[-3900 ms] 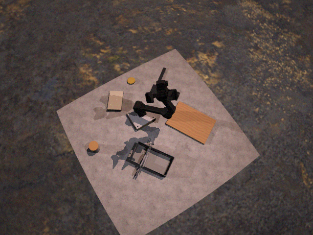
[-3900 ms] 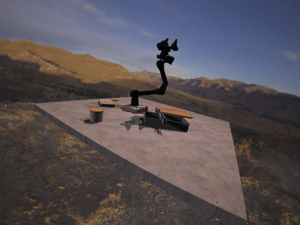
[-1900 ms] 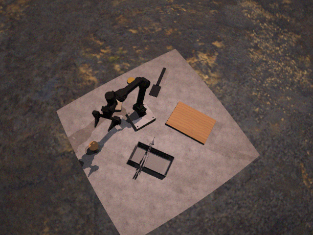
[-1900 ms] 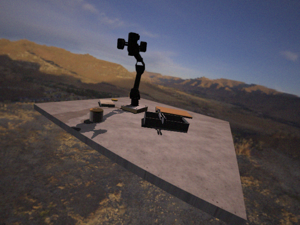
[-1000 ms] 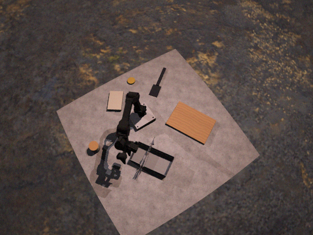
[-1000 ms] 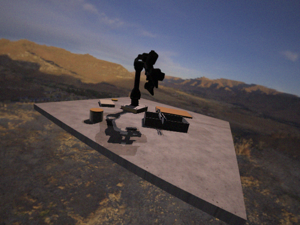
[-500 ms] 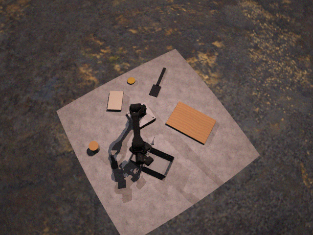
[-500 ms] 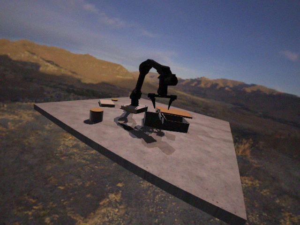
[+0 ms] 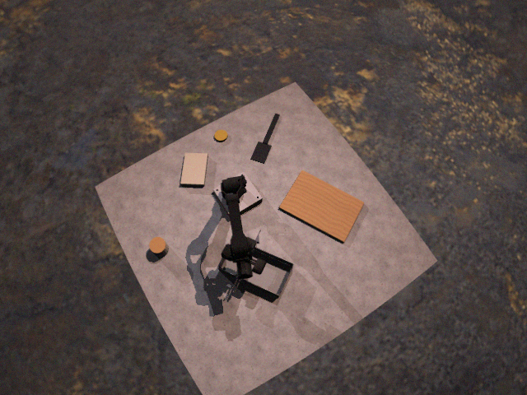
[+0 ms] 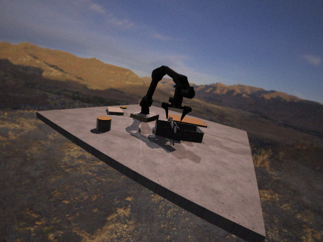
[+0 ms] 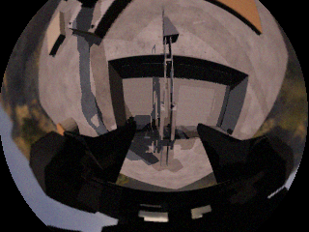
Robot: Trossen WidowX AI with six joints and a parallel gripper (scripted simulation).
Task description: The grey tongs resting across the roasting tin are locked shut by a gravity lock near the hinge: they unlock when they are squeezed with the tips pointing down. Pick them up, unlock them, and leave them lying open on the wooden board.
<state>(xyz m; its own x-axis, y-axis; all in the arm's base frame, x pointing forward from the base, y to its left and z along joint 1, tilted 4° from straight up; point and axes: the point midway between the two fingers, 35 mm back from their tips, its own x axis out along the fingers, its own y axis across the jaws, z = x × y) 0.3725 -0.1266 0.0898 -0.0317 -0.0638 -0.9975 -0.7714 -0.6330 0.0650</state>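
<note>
My gripper tip is now 2 cm short of the roasting tin, 5 cm to the right of it and 7 cm above it. The rest, counted from my gripper tip: wooden board (13 cm behind, 47 cm to the left, 9 cm below); then pale flat block (58 cm behind, 2 cm to the right, 8 cm below); then black spatula (59 cm behind, 39 cm to the left, 9 cm below).
</note>
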